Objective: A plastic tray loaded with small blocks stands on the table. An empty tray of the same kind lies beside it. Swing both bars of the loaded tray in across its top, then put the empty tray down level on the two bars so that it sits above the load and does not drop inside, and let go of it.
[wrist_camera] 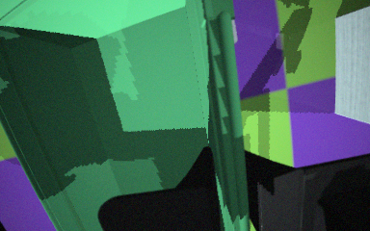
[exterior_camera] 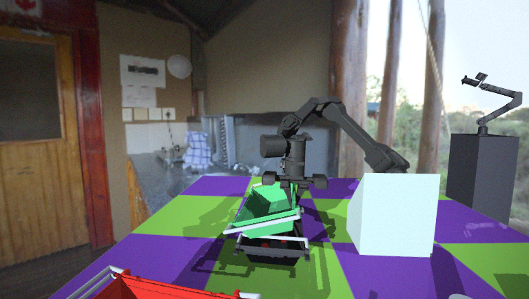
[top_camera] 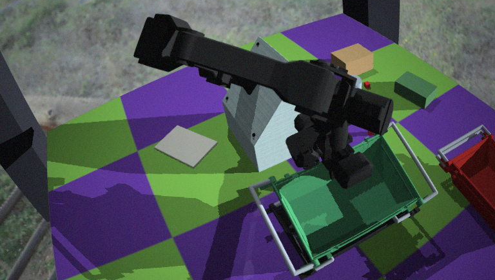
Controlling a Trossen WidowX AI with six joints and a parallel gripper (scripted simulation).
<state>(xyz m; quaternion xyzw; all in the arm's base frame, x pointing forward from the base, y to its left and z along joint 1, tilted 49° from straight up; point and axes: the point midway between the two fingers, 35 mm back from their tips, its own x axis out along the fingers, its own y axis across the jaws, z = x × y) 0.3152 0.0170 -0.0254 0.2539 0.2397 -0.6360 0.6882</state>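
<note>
Now: the green tray 7 cm ahead of my gripper tip and 1 cm above it. From my gripper tip the other things lie so: dark green block 21 cm behind, 45 cm to the left, 9 cm below; then white sheet 36 cm behind, 23 cm to the right, 11 cm below; then grey cylinder 29 cm behind, 25 cm to the left, 8 cm below.
</note>
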